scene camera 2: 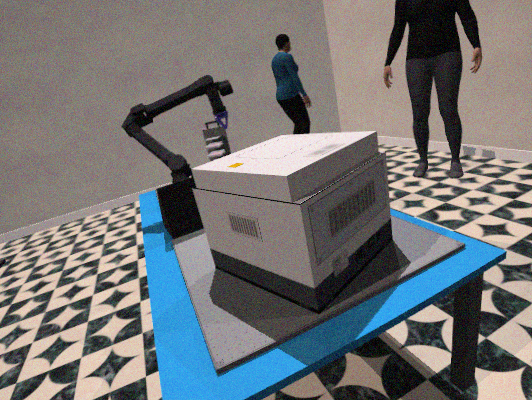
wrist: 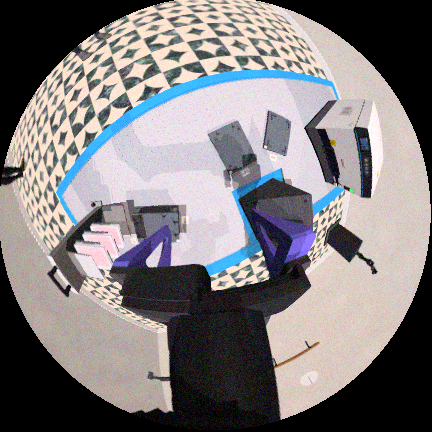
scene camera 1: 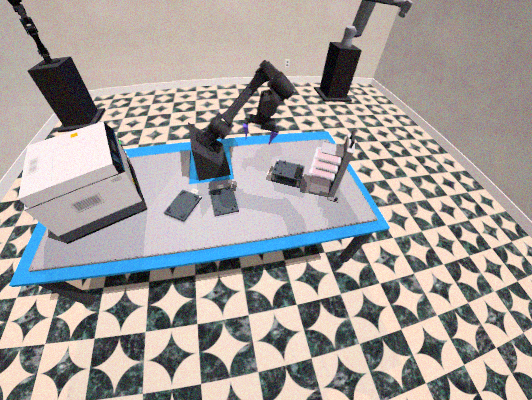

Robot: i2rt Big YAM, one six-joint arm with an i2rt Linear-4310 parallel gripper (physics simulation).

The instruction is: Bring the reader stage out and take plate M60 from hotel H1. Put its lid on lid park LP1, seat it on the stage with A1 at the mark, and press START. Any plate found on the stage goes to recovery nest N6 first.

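Seen in the pictures: gripper, fingertip midpoint: (scene camera 2: pixel 226 128) (wrist: pixel 208 221) (scene camera 1: pixel 257 141); arm's base, link origin: (scene camera 2: pixel 186 193) (scene camera 1: pixel 204 142).
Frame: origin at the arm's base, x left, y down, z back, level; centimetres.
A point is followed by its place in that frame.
Note:
The white reader (scene camera 1: pixel 75 172) @(x -47.9, y -18.6, z -36.0 cm) (scene camera 2: pixel 255 215) @(x -68.9, y -8.5, z -8.2 cm) (wrist: pixel 345 142) @(x -34.0, y -7.4, z -26.2 cm) stands at one end of the table. Its dark front shows in the wrist view; no extended stage shows. The plate hotel (scene camera 1: pixel 342 172) @(x 64.5, y -5.6, z -38.6 cm) (wrist: pixel 69 257) @(x 64.6, y -12.5, z -33.7 cm) stands at the other end with several white and pink plates (scene camera 1: pixel 326 161) (wrist: pixel 102 242). Which is M60 is not readable. Two flat dark pads, one (scene camera 1: pixel 183 205) @(x -12.9, y 12.3, z -33.3 cm) (wrist: pixel 277 132) @(x -12.7, y 12.3, z -32.8 cm) nearer the reader and one (scene camera 1: pixel 224 201) @(x 7.6, y 12.5, z -33.6 cm) (wrist: pixel 232 145) @(x 7.8, y 12.5, z -33.2 cm) nearer the middle, have small unreadable labels. My gripper (scene camera 1: pixel 259 135) @(x 24.5, y -19.5, z -29.6 cm) (wrist: pixel 208 221) @(x 24.5, y -19.5, z -29.6 cm) is open and empty, high above the table's back part, between arm base and hotel.
A raised dark block (scene camera 1: pixel 287 171) @(x 43.2, y 7.5, z -21.6 cm) (wrist: pixel 159 217) @(x 40.4, y 7.5, z -23.0 cm) stands beside the hotel. The arm's black base (scene camera 1: pixel 209 159) @(x 2.2, y 0.8, z -14.0 cm) (scene camera 2: pixel 180 212) @(x -7.9, y 4.9, z 5.2 cm) (wrist: pixel 280 200) @(x 1.8, y 0.3, z -12.7 cm) stands at the back edge, between reader and hotel. The hotel's upright handle (wrist: pixel 60 281) @(x 66.3, y -20.7, z -32.5 cm) rises above its panel. Two people (scene camera 2: pixel 287 77) (scene camera 2: pixel 434 60) stand beyond the table.

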